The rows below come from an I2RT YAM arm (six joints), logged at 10 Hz.
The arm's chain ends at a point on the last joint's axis. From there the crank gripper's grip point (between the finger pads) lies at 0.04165 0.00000 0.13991 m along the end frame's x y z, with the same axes.
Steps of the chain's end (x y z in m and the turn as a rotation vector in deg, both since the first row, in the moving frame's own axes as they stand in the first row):
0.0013, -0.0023, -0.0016, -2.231, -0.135, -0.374
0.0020, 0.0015, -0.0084, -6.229, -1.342, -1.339
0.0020, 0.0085, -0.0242, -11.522, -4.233, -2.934
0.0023, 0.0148, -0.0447, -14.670, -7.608, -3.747
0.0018, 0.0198, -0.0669, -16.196, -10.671, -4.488
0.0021, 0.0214, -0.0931, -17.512, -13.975, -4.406
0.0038, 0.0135, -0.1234, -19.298, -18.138, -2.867
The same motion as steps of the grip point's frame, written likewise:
0.0010, 0.0029, -0.0016, -2.231, -0.135, -0.374
-0.0011, 0.0158, -0.0082, -6.229, -1.342, -1.339
-0.0077, 0.0349, -0.0241, -11.522, -4.233, -2.934
-0.0153, 0.0487, -0.0447, -14.670, -7.608, -3.747
-0.0230, 0.0575, -0.0668, -16.196, -10.671, -4.488
-0.0309, 0.0627, -0.0933, -17.512, -13.975, -4.406
-0.0399, 0.0602, -0.1250, -19.298, -18.138, -2.867

